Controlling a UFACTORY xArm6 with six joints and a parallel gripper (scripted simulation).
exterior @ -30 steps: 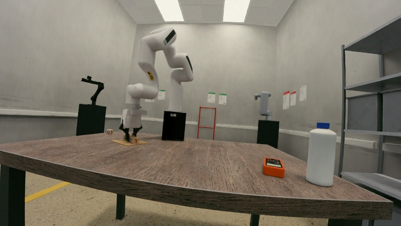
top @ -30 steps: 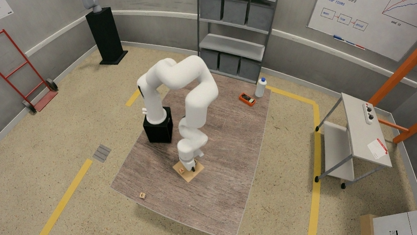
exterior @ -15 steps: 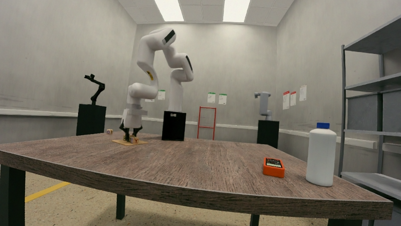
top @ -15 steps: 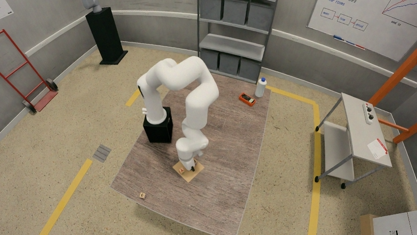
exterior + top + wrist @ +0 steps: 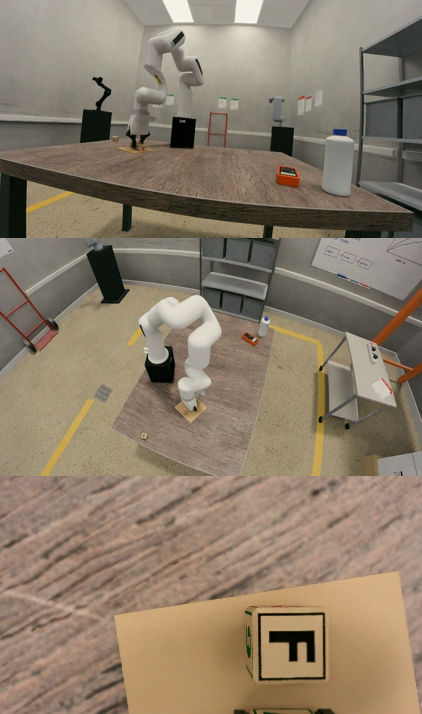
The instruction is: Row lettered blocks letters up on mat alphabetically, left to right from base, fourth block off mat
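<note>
My hand is 30 mm above the tan mat. The rest, counted from my hand: white bottle: 700 mm to the left, 450 mm ahead, 60 mm above.
</note>
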